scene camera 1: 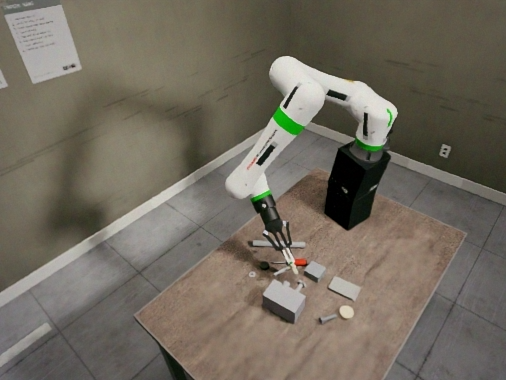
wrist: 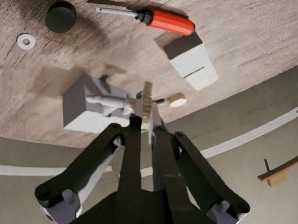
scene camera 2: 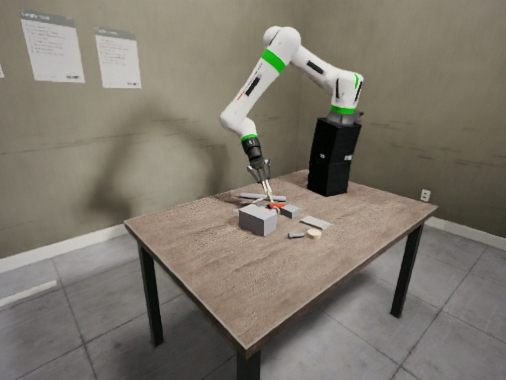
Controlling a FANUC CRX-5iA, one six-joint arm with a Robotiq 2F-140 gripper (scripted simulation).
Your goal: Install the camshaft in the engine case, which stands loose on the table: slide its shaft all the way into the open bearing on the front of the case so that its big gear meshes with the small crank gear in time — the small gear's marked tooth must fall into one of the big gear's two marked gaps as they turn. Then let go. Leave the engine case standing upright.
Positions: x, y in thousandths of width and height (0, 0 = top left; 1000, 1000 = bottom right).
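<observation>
Grey engine case visible in the wrist view (263, 511), in scene camera 2 (513, 580) and in scene camera 1 (570, 799).
</observation>
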